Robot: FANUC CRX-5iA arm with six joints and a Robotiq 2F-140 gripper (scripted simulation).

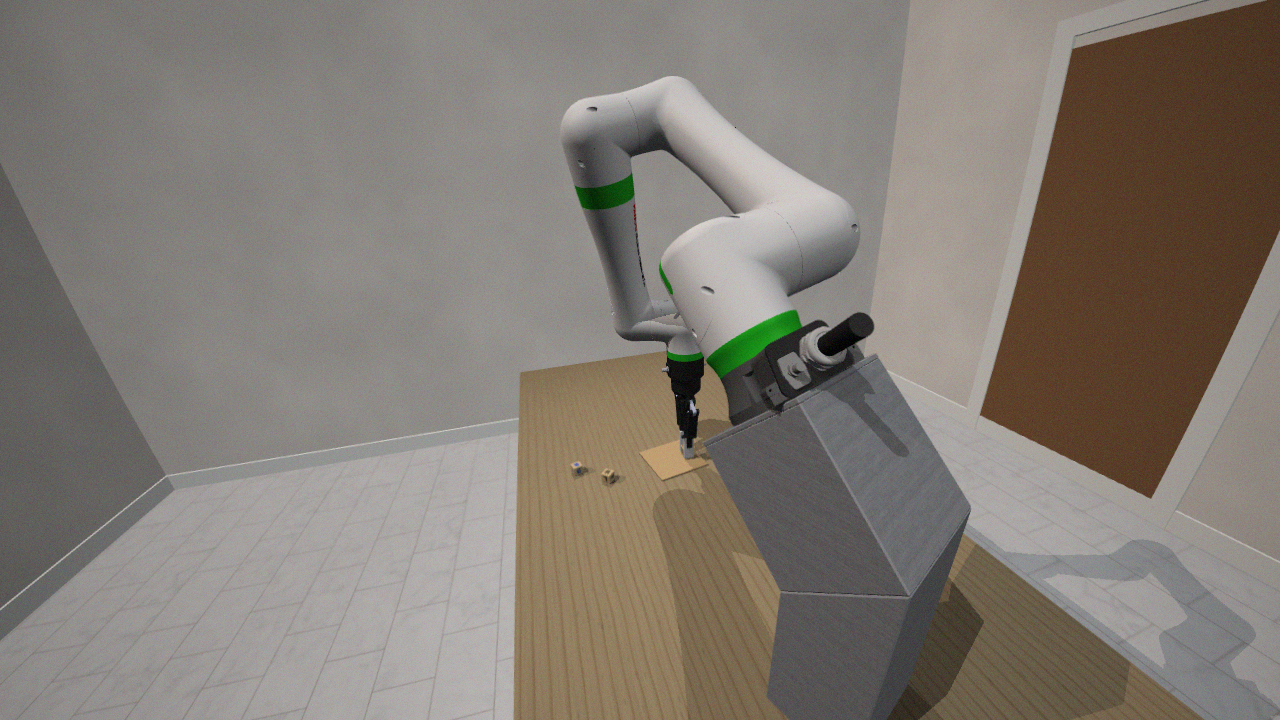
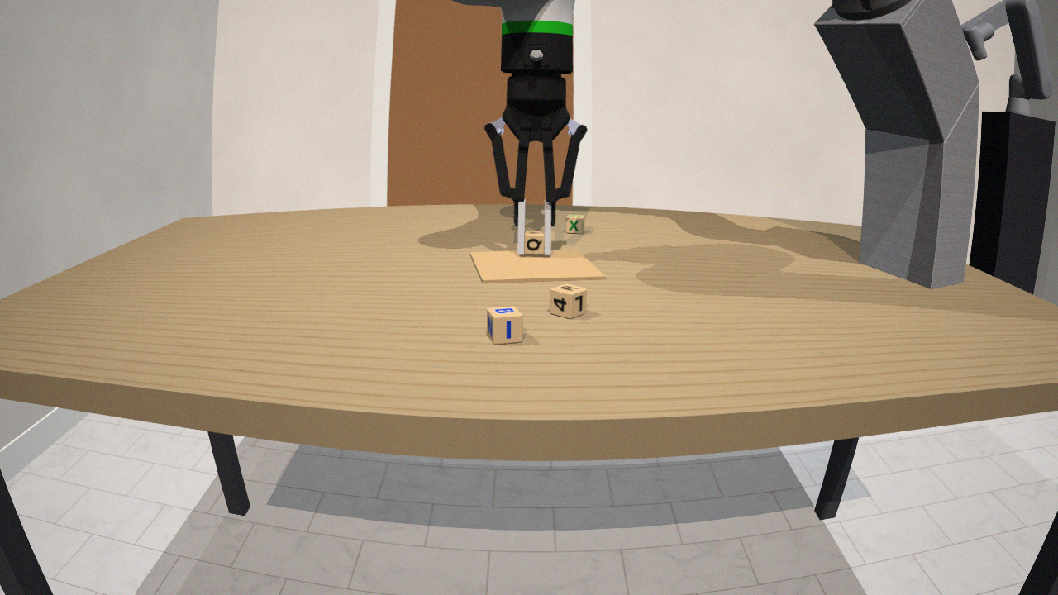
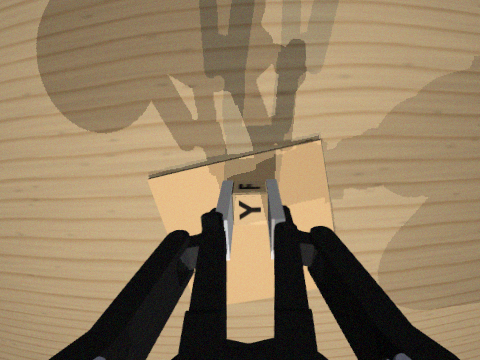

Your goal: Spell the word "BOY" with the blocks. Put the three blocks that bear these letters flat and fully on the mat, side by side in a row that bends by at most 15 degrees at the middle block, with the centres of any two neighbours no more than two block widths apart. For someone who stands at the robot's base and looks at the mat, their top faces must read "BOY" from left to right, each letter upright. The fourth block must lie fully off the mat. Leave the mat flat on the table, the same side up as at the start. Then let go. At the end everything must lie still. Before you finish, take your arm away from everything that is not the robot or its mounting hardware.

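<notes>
Right now my hand is 10 mm past the tan mat, 40 mm to the right of it and 40 mm above it. The rest, counted from my hand: block (30 mm behind, 300 mm to the left, 30 mm below).
</notes>
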